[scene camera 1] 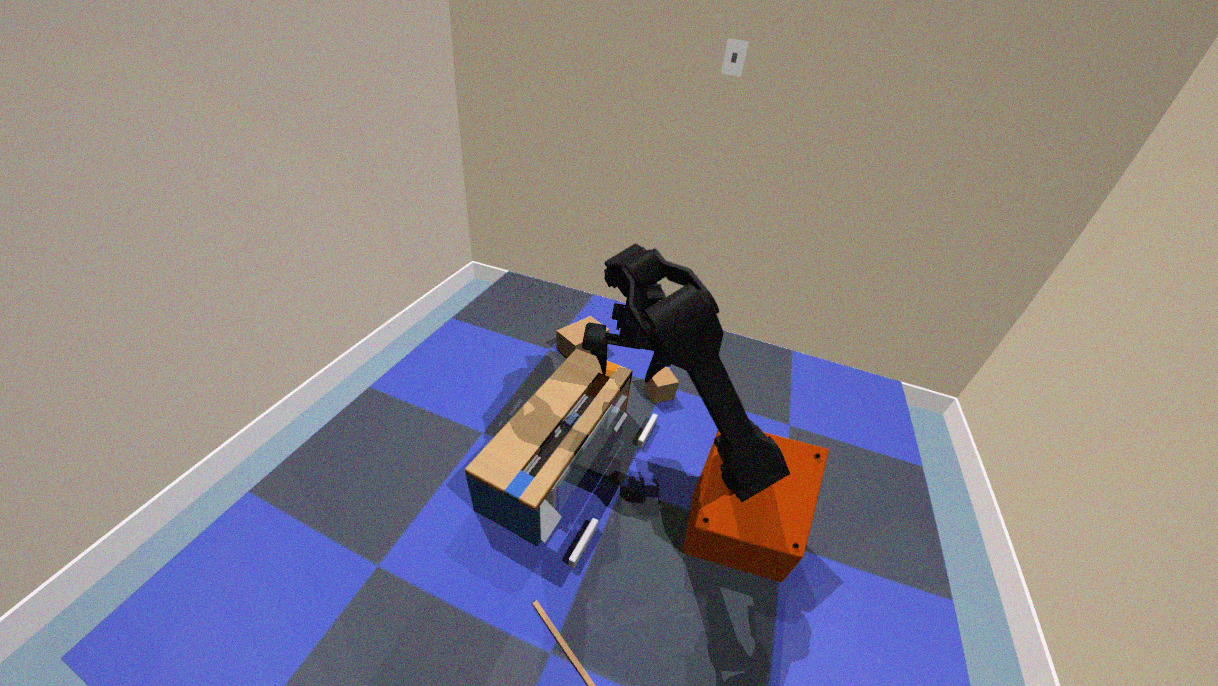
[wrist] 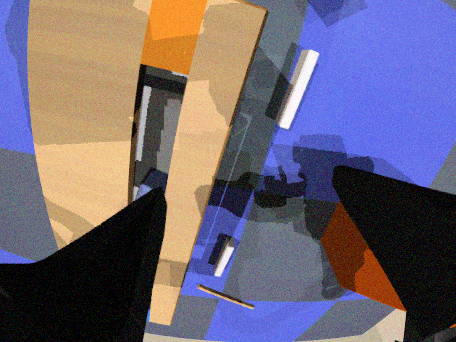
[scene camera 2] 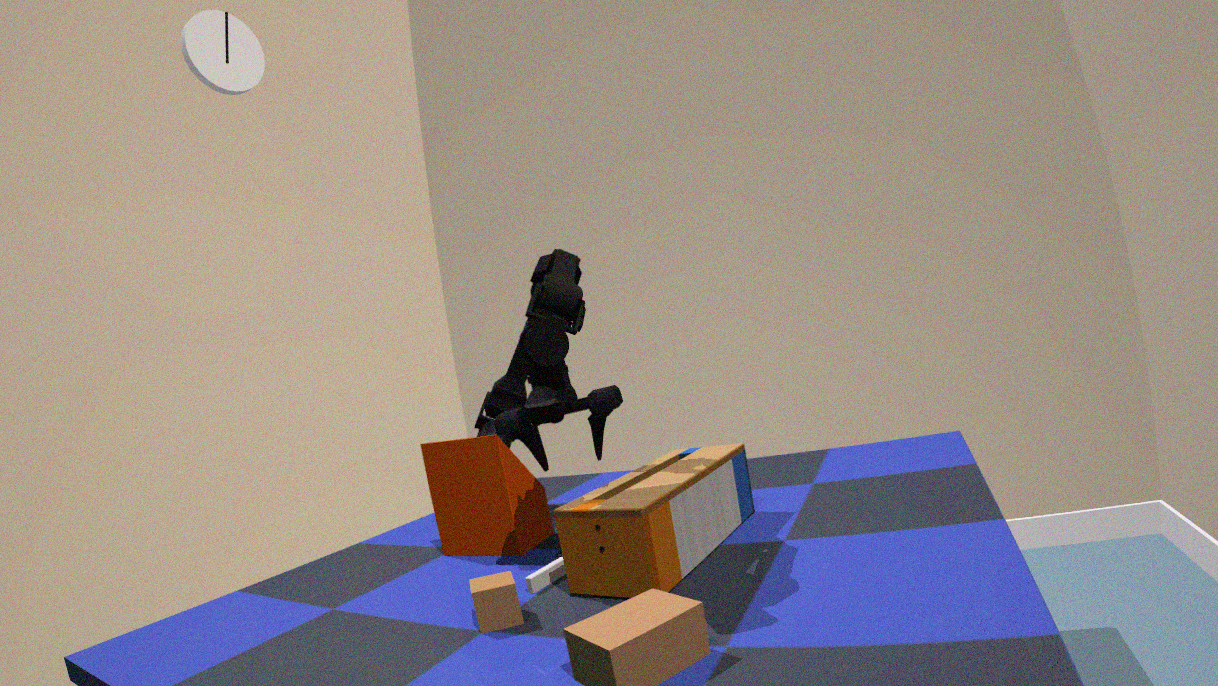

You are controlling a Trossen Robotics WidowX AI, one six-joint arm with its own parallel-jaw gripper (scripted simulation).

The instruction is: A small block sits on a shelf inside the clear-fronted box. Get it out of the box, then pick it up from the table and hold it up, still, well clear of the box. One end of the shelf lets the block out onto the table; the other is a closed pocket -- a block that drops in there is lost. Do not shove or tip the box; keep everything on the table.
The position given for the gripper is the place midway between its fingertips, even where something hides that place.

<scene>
In view: the gripper (scene camera 2: 573, 465) and a tan cube (scene camera 2: 496, 601).
The tan cube is seen too in scene camera 1 (scene camera 1: 663, 386). The gripper shows as well in scene camera 1 (scene camera 1: 625, 378) and in the wrist view (wrist: 251, 186). The wrist view does not show the tan cube: it is out of frame.
</scene>
